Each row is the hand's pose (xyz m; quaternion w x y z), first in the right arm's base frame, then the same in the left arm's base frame.
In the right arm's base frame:
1: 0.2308 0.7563 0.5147 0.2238 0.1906 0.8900 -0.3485
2: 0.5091 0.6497 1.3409 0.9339 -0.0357 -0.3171 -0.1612
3: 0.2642 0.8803 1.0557 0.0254 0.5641 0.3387 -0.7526
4: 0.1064 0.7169 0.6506 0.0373 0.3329 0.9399 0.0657
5: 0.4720 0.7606 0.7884 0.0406 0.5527 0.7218 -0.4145
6: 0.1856 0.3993 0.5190 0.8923 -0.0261 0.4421 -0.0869
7: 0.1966 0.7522 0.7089 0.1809 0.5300 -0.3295 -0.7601
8: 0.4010 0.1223 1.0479 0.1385 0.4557 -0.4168 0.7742
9: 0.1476 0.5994 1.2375 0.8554 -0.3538 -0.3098 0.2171
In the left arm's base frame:
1: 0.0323 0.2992 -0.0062 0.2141 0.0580 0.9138 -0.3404
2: 0.4198 0.2939 0.7820 0.9630 -0.0179 -0.2658 -0.0407
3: 0.0958 0.4483 0.5257 0.1033 0.4735 0.3961 -0.7799
4: -0.0627 0.2365 0.1440 0.0220 -0.2195 -0.9746 -0.0385
5: 0.2948 0.3714 0.2368 0.0549 0.4355 0.7794 -0.4471
6: 0.0754 -0.0579 0.0071 0.8685 -0.0954 0.4861 0.0180
7: 0.0223 0.2945 0.1907 0.2971 0.5183 -0.2611 -0.7583
8: 0.4097 -0.2549 0.5094 0.0736 0.5456 -0.3402 0.7623
9: 0.0718 0.1550 0.7229 0.8351 -0.3109 -0.2970 0.3432

